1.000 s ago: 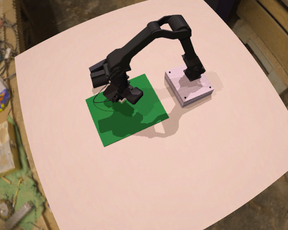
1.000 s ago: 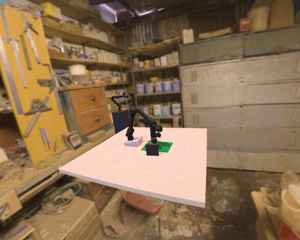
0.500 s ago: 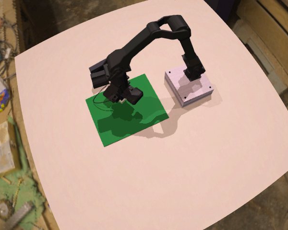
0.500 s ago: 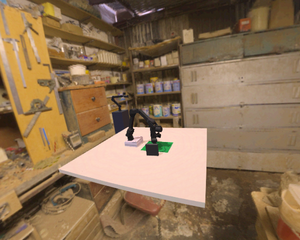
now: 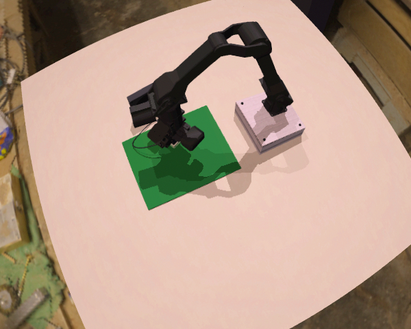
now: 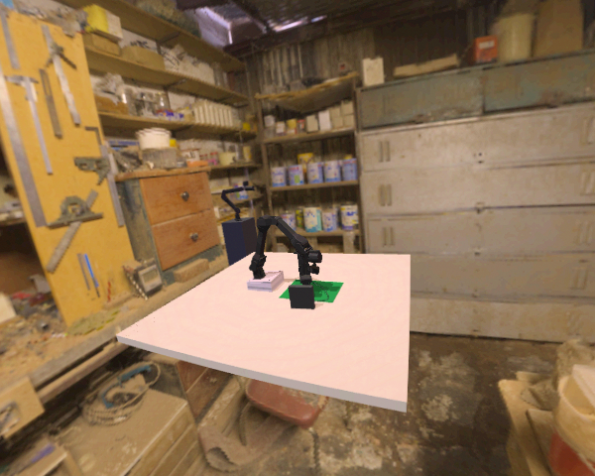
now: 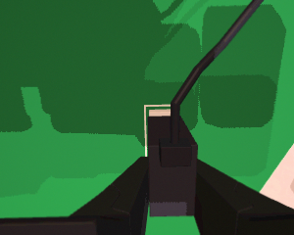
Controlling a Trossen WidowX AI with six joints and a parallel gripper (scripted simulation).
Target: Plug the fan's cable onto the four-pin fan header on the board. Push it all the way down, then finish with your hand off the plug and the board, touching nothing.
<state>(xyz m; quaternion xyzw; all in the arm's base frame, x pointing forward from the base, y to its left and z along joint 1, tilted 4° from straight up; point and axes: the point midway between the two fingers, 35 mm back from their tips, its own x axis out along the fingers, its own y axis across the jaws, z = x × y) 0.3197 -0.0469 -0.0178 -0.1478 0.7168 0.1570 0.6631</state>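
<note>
My gripper tip is 3 cm above the white four-pin header and 1 cm short of it. Round my gripper tip: dark plug (1 cm ahead, 1 cm above); then green board (4 cm to the left, 4 cm below, 1 cm ahead); then black fan (14 cm to the right, 3 cm ahead, 3 cm above).
</note>
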